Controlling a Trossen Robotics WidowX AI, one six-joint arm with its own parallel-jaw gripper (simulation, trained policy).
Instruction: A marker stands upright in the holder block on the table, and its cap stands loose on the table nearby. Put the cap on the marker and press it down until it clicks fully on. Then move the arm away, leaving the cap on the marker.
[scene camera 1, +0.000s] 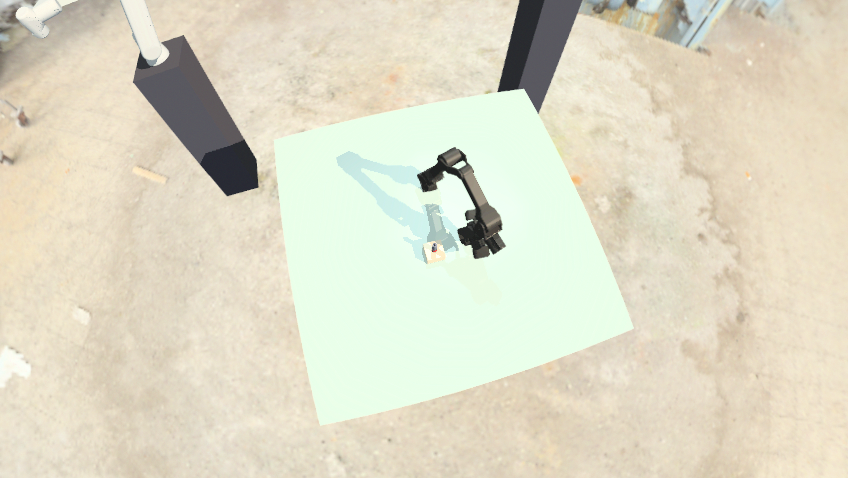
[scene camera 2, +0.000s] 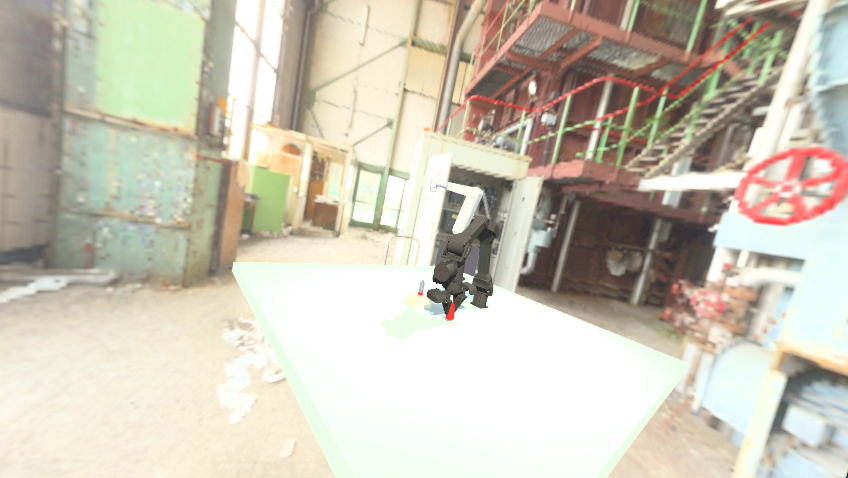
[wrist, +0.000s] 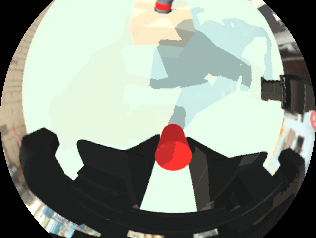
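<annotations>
You can see my gripper in scene camera 1 (472, 238), and the gripper shows in scene camera 2 and in the wrist view too. On my gripper, (scene camera 2: 458, 298) and (wrist: 202, 195) are one and the same spot.
</annotations>
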